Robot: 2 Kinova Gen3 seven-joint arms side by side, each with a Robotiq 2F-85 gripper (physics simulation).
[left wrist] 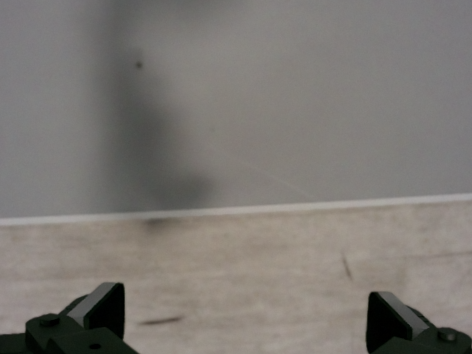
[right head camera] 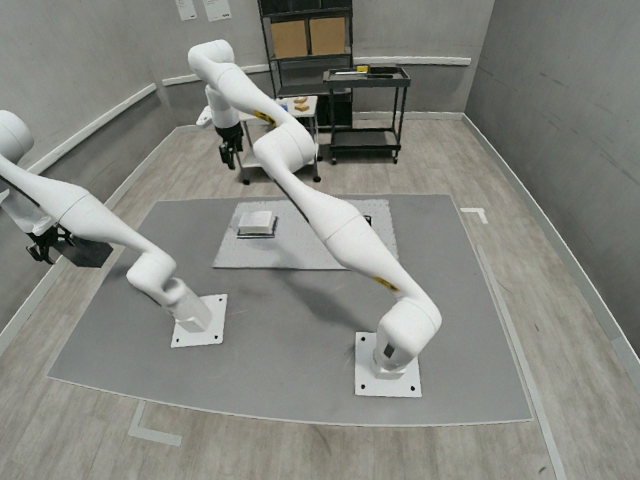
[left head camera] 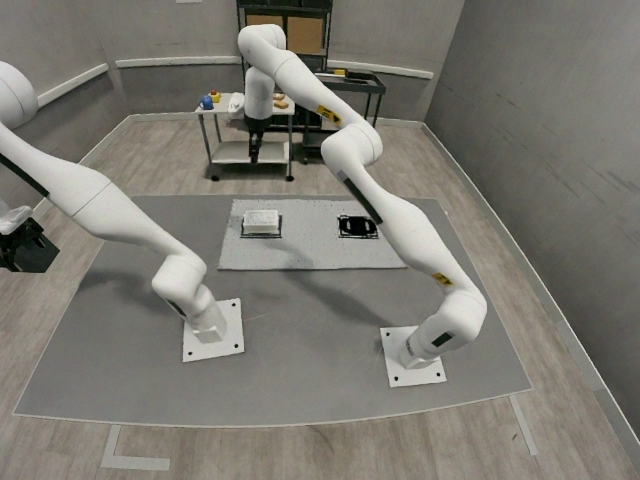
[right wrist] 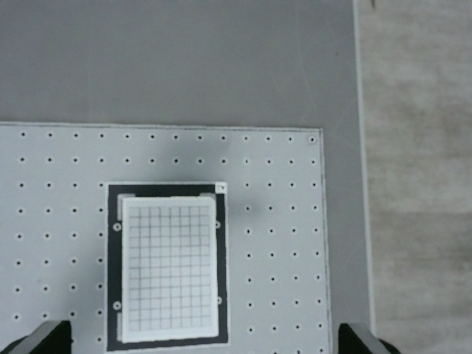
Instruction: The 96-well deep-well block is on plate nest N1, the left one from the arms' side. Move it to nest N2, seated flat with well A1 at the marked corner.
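Places are measured from the left arm's base along level axes (x ahead, y left, z up), in millimetres.
Pixels of known places: left gripper, fingertip midpoint: (left wrist: 245,315) (right head camera: 63,254) (left head camera: 31,258); right gripper, fingertip midpoint: (right head camera: 236,159) (left head camera: 256,154) (right wrist: 206,351); left arm's base at its link origin: (right head camera: 199,319) (left head camera: 213,328); right arm's base at its link origin: (right head camera: 386,362) (left head camera: 412,354).
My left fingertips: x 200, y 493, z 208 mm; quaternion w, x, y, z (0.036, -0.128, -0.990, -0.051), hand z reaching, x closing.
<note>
For each thing: its top centre in the pictures, then the offset to it from my left fingertips. Level surfaces: height alone.
- white deep-well block at its top centre: (right wrist: 170,266) (left head camera: 260,217) (right head camera: 255,218) 184 mm ahead, 689 mm right, 142 mm down
- nest N1 at its top centre: (right wrist: 168,264) (left head camera: 261,224) (right head camera: 257,225) 184 mm ahead, 689 mm right, 179 mm down
- Nest N2 at its top centre: (left head camera: 358,225) 111 mm ahead, 1074 mm right, 179 mm down
- light perforated board at its surface level: 195 mm down
The white deep-well block (left head camera: 261,219) (right head camera: 256,220) (right wrist: 170,270) sits on nest N1 (left head camera: 261,236) (right wrist: 114,270), a black plate with a small white marked corner. In the right wrist view the block looks flat. Nest N2 (left head camera: 357,226) is black and empty at the right; the right arm hides most of it in the right head view. My right gripper (left head camera: 253,159) (right head camera: 227,161) (right wrist: 205,332) is open, pointing down, high above the block, with nothing between its fingers. My left gripper (right head camera: 59,251) (left wrist: 245,315) is open and empty at the far left, away from both nests.
Both nests are on a light perforated board (left head camera: 310,253) (right head camera: 310,258) (right wrist: 275,295). A dark box (left head camera: 40,254) (right head camera: 86,251) shows beside the left gripper. The right arm crosses above the board. A white cart (left head camera: 248,152) and a black cart (right head camera: 367,81) stand behind.
</note>
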